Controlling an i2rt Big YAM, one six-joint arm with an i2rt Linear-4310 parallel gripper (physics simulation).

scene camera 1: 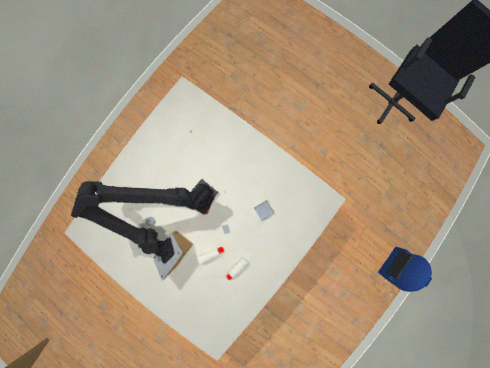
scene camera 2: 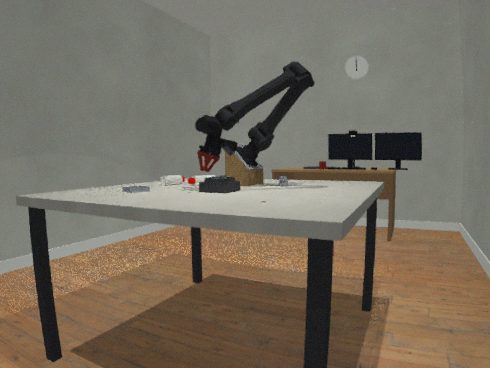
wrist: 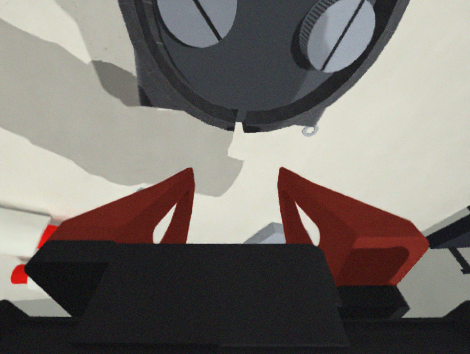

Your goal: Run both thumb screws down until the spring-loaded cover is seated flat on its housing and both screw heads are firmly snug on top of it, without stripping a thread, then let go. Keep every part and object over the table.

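Seen in the pictures: gripper, fingertip midpoint: [scene camera 1: 211, 202] [scene camera 2: 204, 171] [wrist: 236, 176]; arm's base at its link origin: [scene camera 1: 167, 250] [scene camera 2: 245, 157].
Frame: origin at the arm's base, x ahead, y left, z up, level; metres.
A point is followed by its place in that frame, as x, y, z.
Note:
The dark square housing [scene camera 1: 213, 189] {0.401, 0.071, -0.098} [scene camera 2: 219, 185] {0.397, 0.141, -0.108} [wrist: 152, 92] {0.291, 0.039, -0.099} stands on the table, partly under the arm in the overhead view. In the wrist view its round dark cover [wrist: 240, 65] {0.334, 0.073, -0.088} lies inside the raised rim. Two slotted grey thumb screws stand in the cover: the left screw [wrist: 200, 20] {0.309, 0.089, -0.075} is cut off by the frame's top, and the right screw [wrist: 345, 37] {0.373, 0.102, -0.076} shows its knurled side. Whether the cover is seated flat cannot be told. My gripper [scene camera 2: 206, 170] {0.346, 0.022, -0.056} [wrist: 236, 176] {0.346, 0.022, -0.056} is part-way open and empty, above the table beside the housing's rim, touching neither screw.
A small ring [wrist: 310, 131] {0.441, 0.015, -0.138} lies by the housing. A grey plate [scene camera 1: 264, 210] {0.524, -0.225, -0.138} [scene camera 2: 136, 189] {0.550, -0.183, -0.126}, a small grey block [scene camera 1: 226, 229] [wrist: 270, 234] and two red-capped white bottles [scene camera 1: 210, 256] {0.118, -0.190, -0.089} [scene camera 1: 238, 268] {0.184, -0.351, -0.089} lie on the table [scene camera 1: 280, 175] {0.739, -0.146, -0.138}. A grey piece [scene camera 1: 150, 220] {0.010, 0.210, -0.093} [scene camera 2: 283, 181] {0.012, 0.223, -0.114} stands near the arm's wooden base [scene camera 1: 183, 247] {0.079, -0.048, 0.008} [scene camera 2: 240, 172] {0.070, 0.016, -0.073}.

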